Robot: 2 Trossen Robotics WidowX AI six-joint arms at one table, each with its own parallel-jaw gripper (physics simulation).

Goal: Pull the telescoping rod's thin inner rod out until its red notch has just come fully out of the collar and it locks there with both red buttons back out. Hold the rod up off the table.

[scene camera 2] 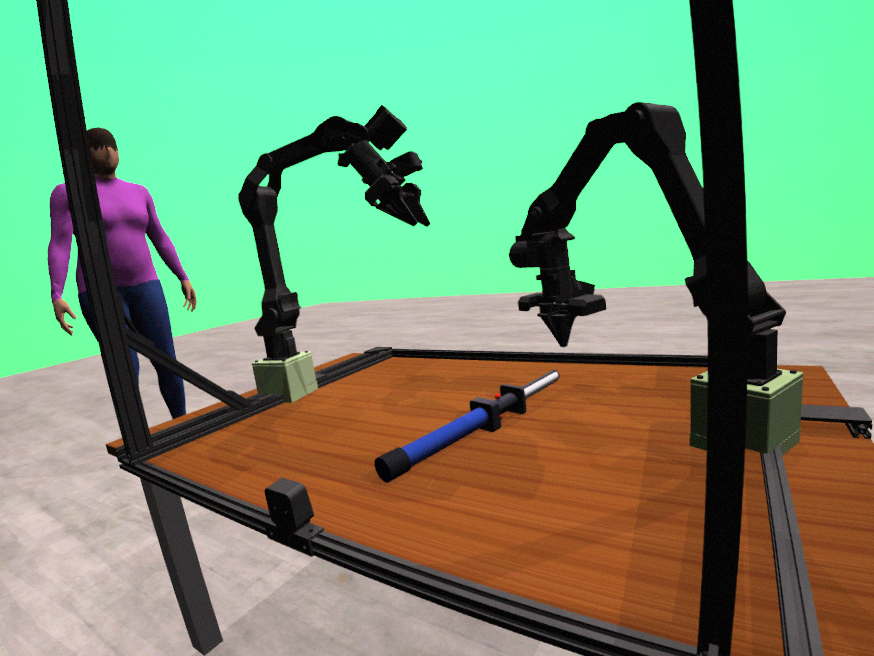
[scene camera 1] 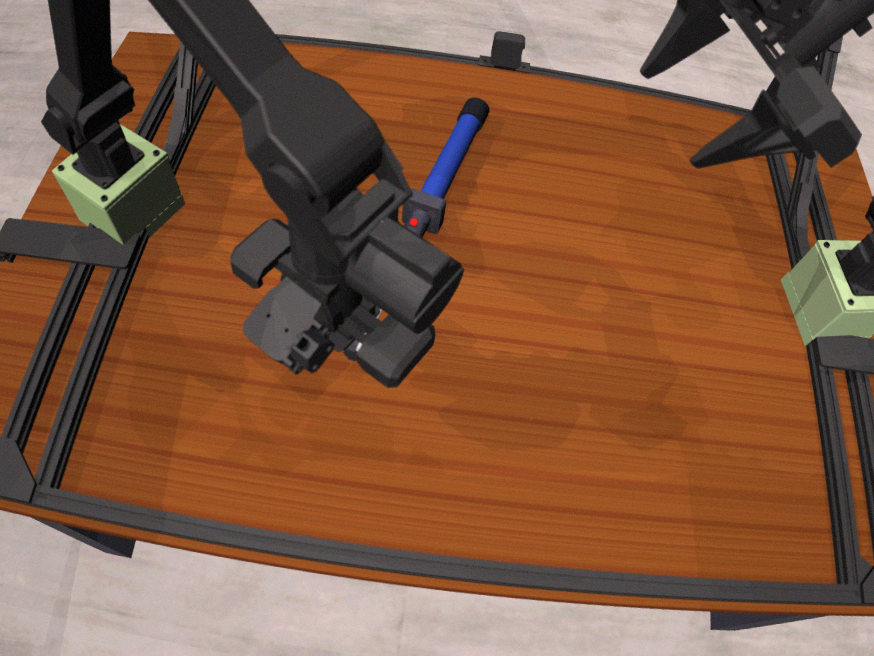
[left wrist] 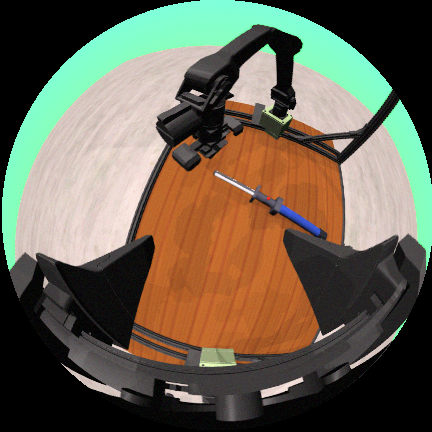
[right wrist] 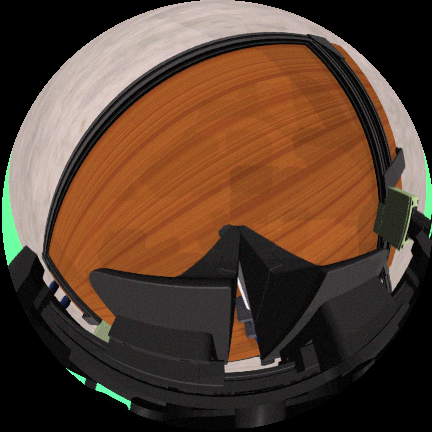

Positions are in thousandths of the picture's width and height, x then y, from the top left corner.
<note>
The left gripper (scene camera 1: 764, 179) is open, holding nothing. The right gripper (scene camera 1: 379, 527) is shut, with nothing in its grasp. Also in view: a telescoping rod (scene camera 2: 555, 630).
The telescoping rod also shows in scene camera 1 (scene camera 1: 490, 315), in the left wrist view (left wrist: 640, 478) and in the right wrist view (right wrist: 564, 728). The left gripper is seen too in scene camera 2 (scene camera 2: 483, 344) and in the left wrist view (left wrist: 508, 554). The right gripper shows as well in scene camera 2 (scene camera 2: 645, 528), in the left wrist view (left wrist: 485, 365) and in the right wrist view (right wrist: 547, 538).
</note>
